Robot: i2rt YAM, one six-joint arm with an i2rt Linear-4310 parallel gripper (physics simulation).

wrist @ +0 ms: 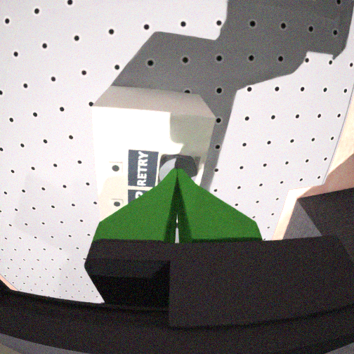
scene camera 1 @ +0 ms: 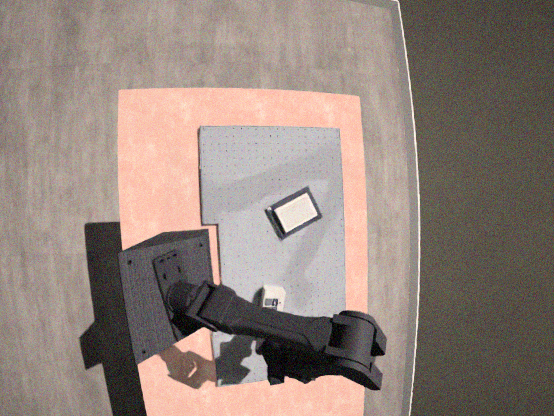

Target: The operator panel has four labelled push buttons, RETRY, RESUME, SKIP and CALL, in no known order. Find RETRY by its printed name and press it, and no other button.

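Frame: origin at the arm's base, x ahead, y left, z up, level; centimetres.
Where they show: arm's base at its link origin: [scene camera 1: 175, 295].
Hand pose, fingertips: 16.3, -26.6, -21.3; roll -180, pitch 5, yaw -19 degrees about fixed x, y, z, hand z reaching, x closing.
Things, the pixels of their top centre, and the offset from my fingertips, as dx, dy, dz. Level surfaces: height alone.
- cream operator panel at its top centre: [scene camera 1: 271, 315] +3.6, +3.2, -0.3
- dark tray with a cream inset, top centre: [scene camera 1: 297, 212] +22.7, +32.5, -3.2
- grey pegboard at its surface level: dz -5.8
- pink mat at its surface level: dz -7.1
The cream operator panel [scene camera 1: 272, 291] [wrist: 130, 125] stands on the pegboard, its lower part hidden by the arm in the scene view and by the fingers in the wrist view. A dark blue label [wrist: 142, 169] reads RETRY. Beside it is a round grey button [wrist: 168, 168], partly in shadow. Part of a second label [wrist: 136, 194] shows below; its name and the other buttons are hidden. My gripper [wrist: 176, 177] is shut, its green fingertips together over the lower edge of the grey button; whether they touch it I cannot tell. The fingertips are hidden in the scene view.
A dark tray with a cream inset [scene camera 1: 296, 212] lies further up the grey pegboard [scene camera 1: 250, 150]. The pegboard lies on a pink mat [scene camera 1: 160, 150]. The arm's dark base block [scene camera 1: 137, 300] stands at the lower left. The table's right edge is beyond the mat.
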